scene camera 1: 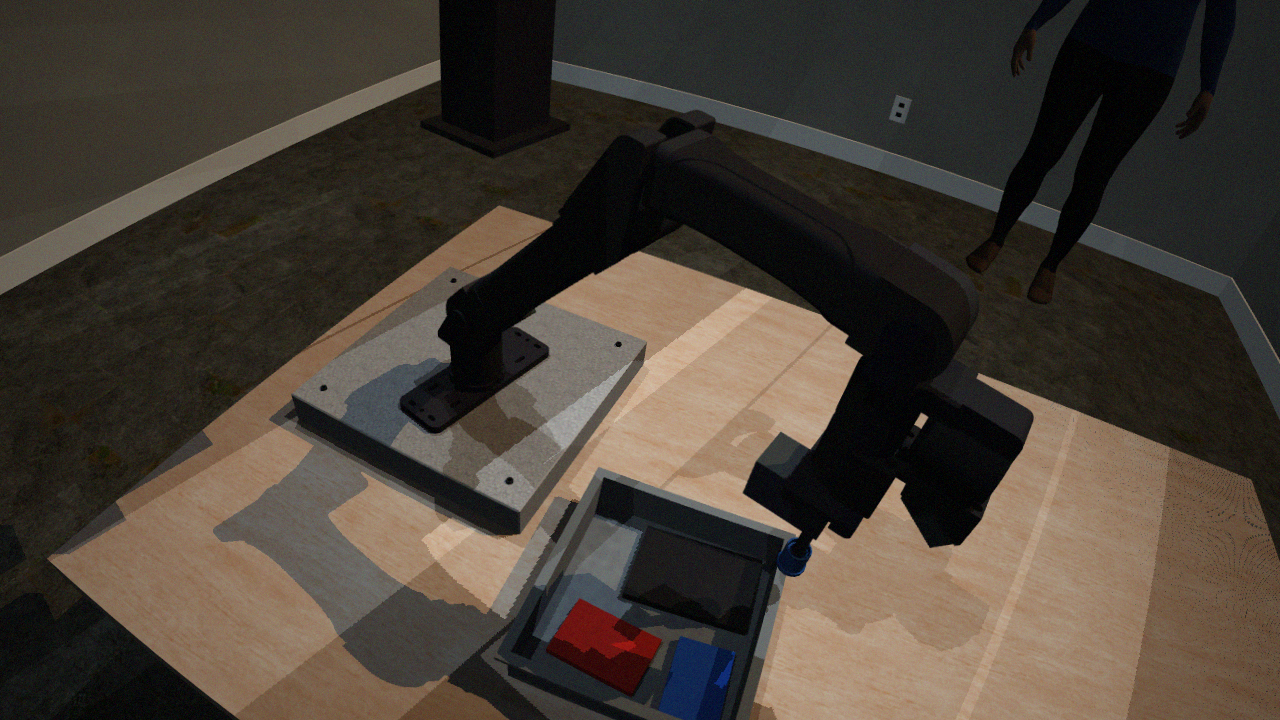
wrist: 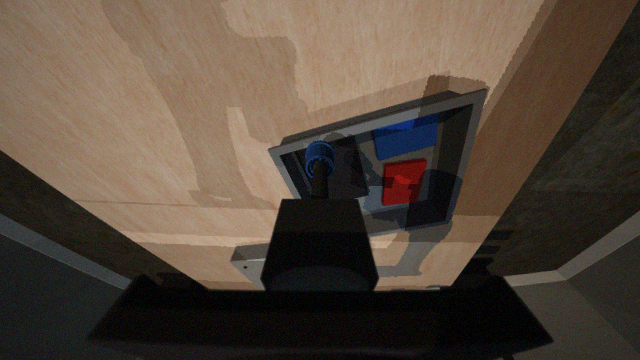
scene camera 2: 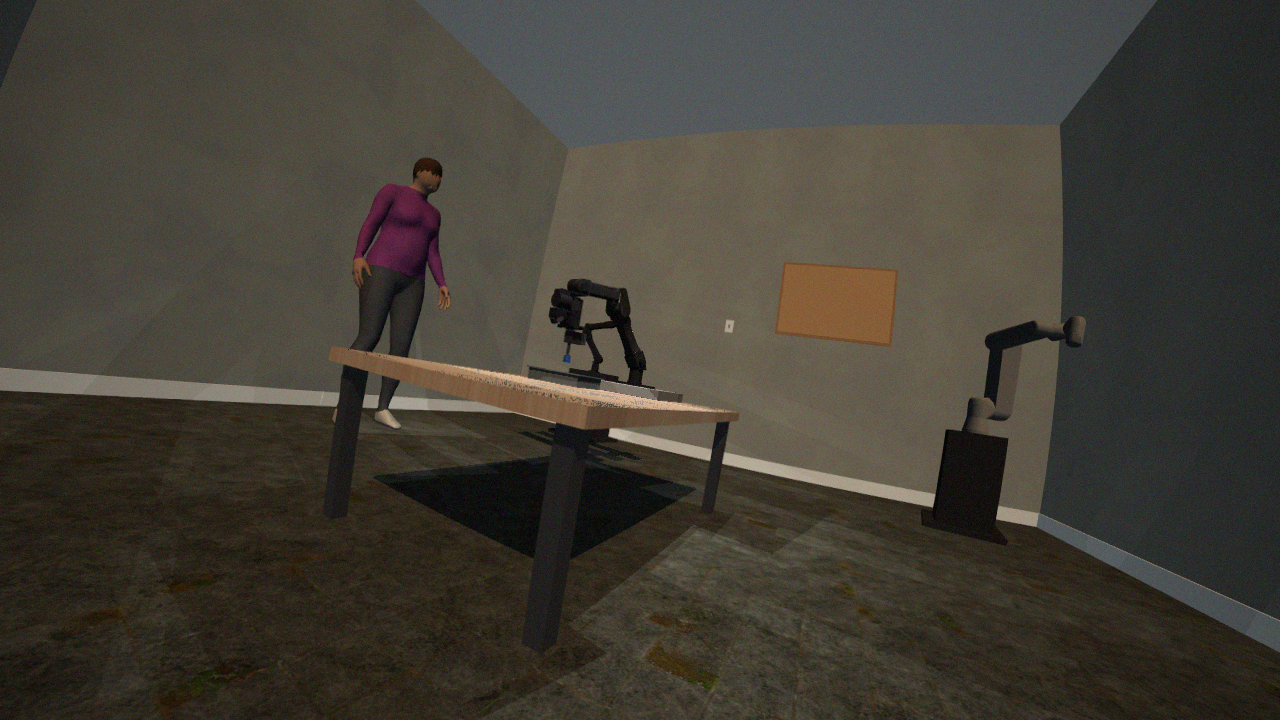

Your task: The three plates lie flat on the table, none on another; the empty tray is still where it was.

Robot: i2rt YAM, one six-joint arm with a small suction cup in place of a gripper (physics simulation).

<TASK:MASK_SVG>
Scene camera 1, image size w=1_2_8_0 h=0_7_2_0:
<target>my suction cup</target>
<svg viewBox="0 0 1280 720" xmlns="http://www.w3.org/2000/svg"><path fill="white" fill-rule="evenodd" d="M835 413L832 415L827 428L811 449L780 432L756 460L743 491L744 495L802 531L799 537L791 538L776 559L778 569L789 577L800 576L804 572L806 563L812 555L810 543L813 539L818 539L828 522L830 522L828 529L845 539L849 539L864 518L830 496L830 492L852 452L870 458L884 459L896 455L899 450L897 448L893 451L878 452L859 446L851 441L839 428Z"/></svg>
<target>red plate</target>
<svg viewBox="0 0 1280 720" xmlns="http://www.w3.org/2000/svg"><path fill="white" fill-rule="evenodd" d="M579 598L547 646L546 653L632 697L662 639Z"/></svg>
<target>black plate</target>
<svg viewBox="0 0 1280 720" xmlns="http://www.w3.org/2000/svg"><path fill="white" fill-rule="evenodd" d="M648 526L625 585L622 598L745 636L748 630L763 560Z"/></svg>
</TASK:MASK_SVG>
